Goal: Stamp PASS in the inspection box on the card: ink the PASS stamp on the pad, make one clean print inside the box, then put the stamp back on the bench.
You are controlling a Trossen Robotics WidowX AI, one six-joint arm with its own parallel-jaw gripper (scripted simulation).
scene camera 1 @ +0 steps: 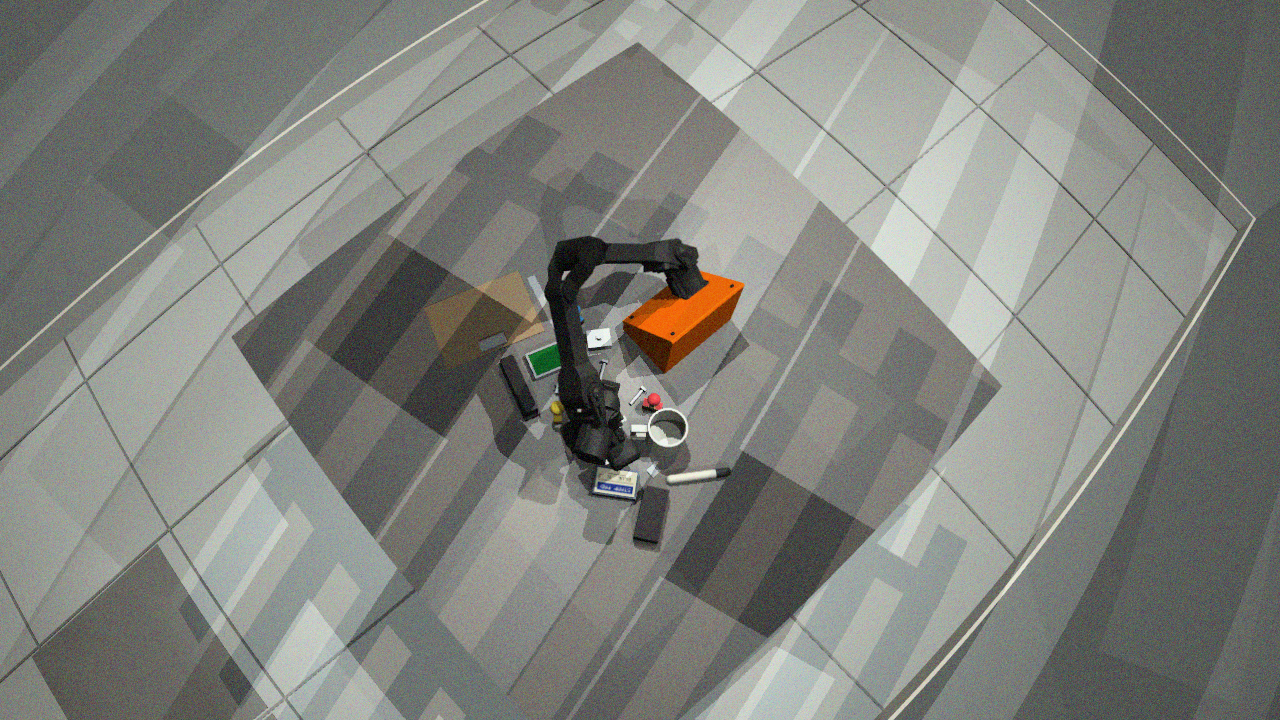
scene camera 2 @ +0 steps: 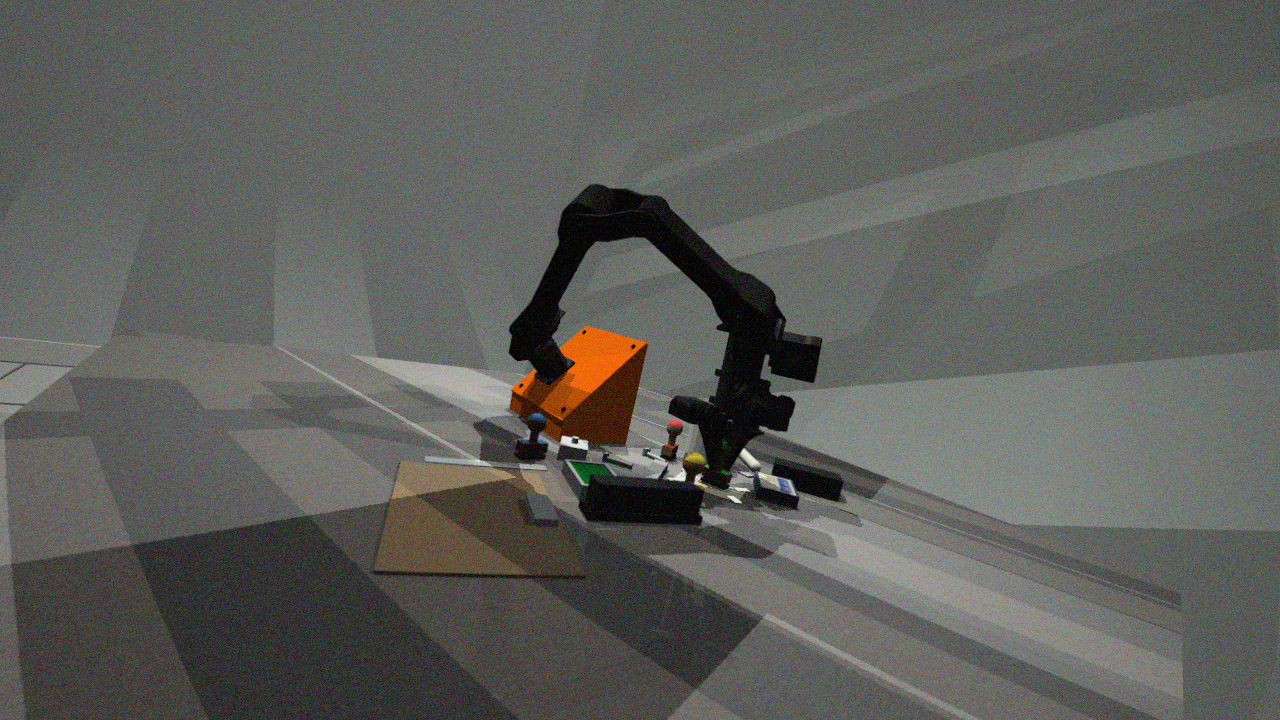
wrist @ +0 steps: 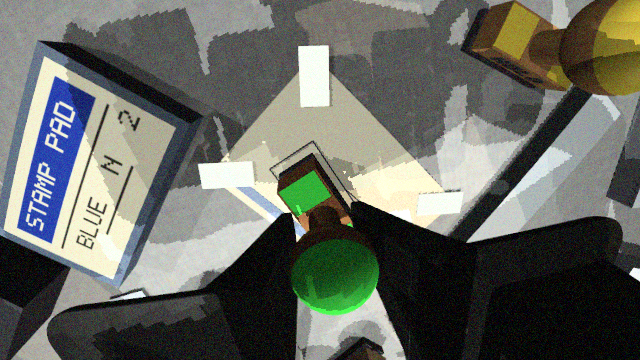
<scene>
The pictures show: my gripper, a green-knobbed stamp, a white cup, a yellow-knobbed stamp, a tin, a cream card and a green ink pad.
My gripper shows as well in scene camera 1 and in the wrist view.
</scene>
